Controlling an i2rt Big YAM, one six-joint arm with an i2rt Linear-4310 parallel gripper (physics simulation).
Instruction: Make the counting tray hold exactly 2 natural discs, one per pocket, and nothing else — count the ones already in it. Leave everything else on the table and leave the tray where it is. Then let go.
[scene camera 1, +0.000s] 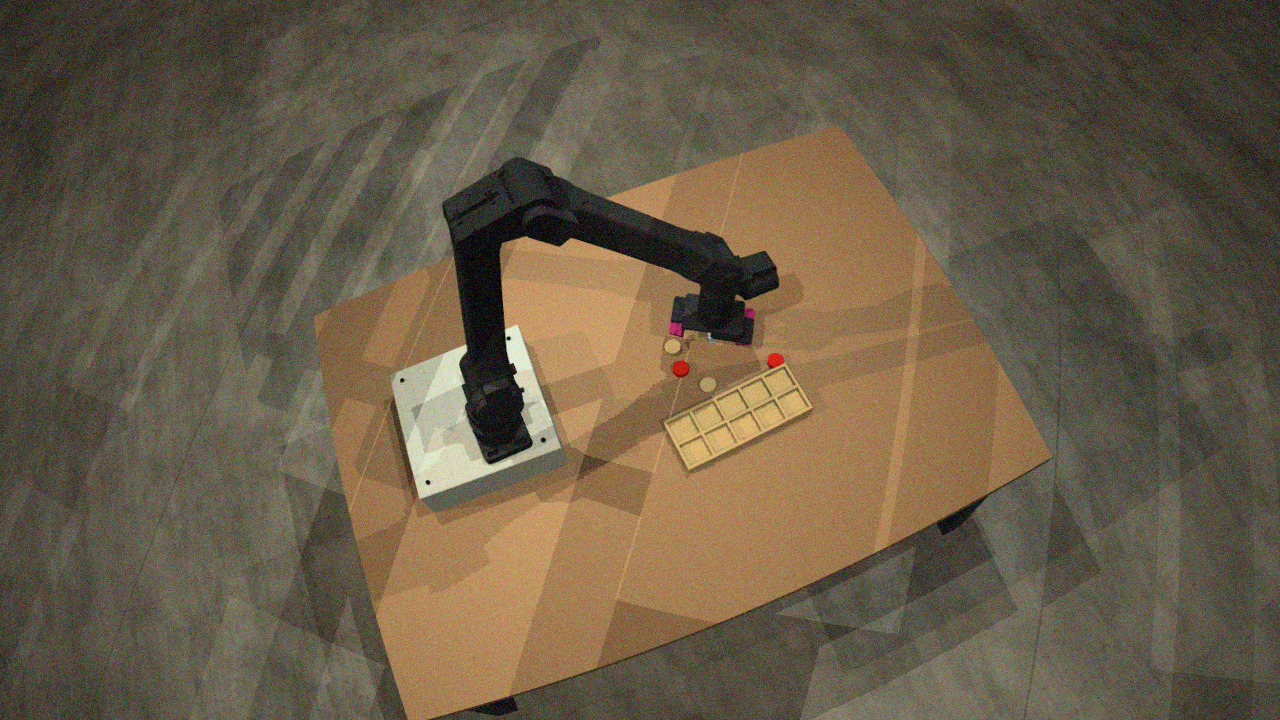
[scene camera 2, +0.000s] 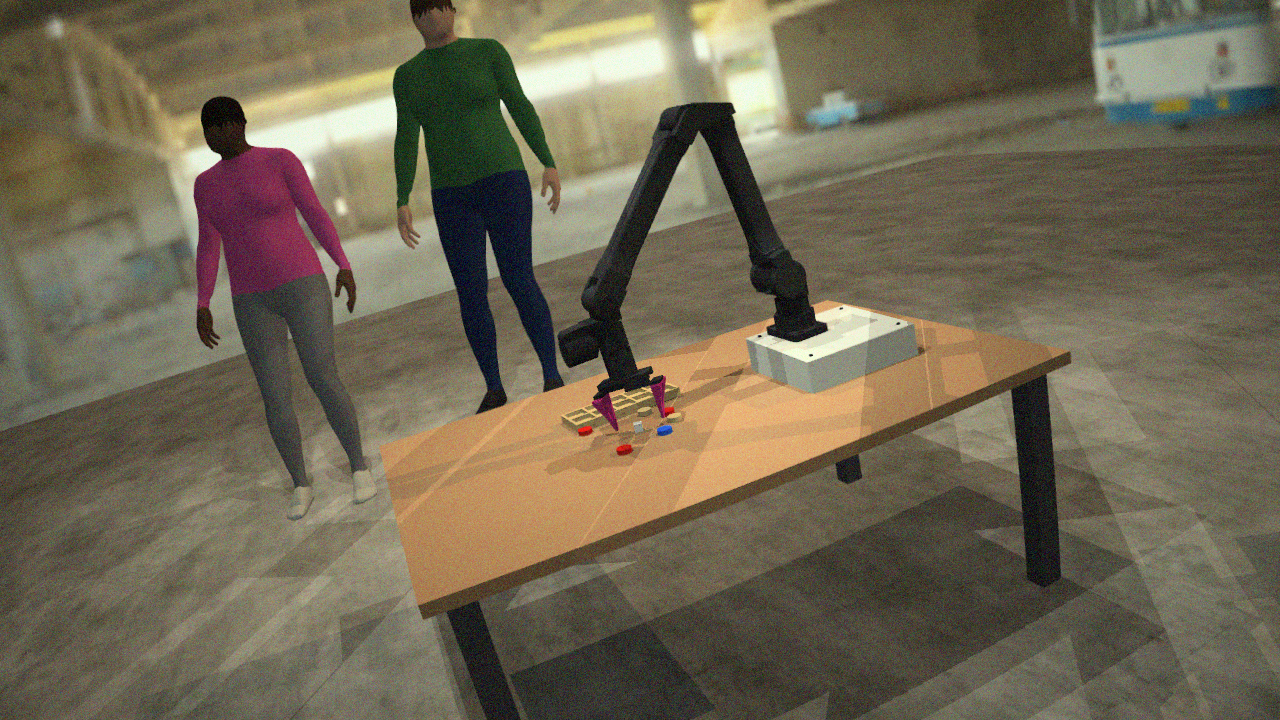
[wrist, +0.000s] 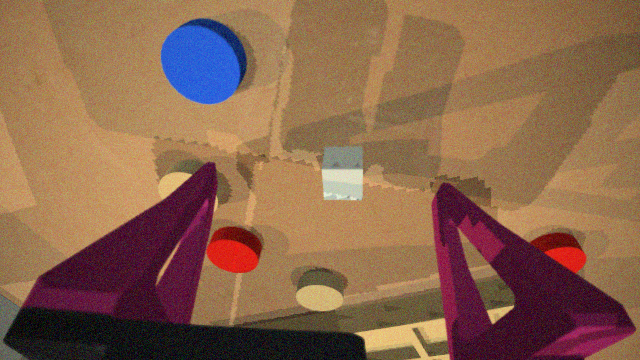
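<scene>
The wooden counting tray has two rows of pockets; I make out no disc in them in scene camera 1. One natural disc lies on the table beside the tray's long side. Another natural disc lies farther from the tray, partly hidden behind the left finger in the wrist view. My gripper is open and empty, pointing down low over the table, with its fingertips apart on either side of a small grey cube in the wrist view.
The grey cube stands on the table. Red discs lie near the tray; another red disc lies farther out. A blue disc lies beyond the cube from the tray.
</scene>
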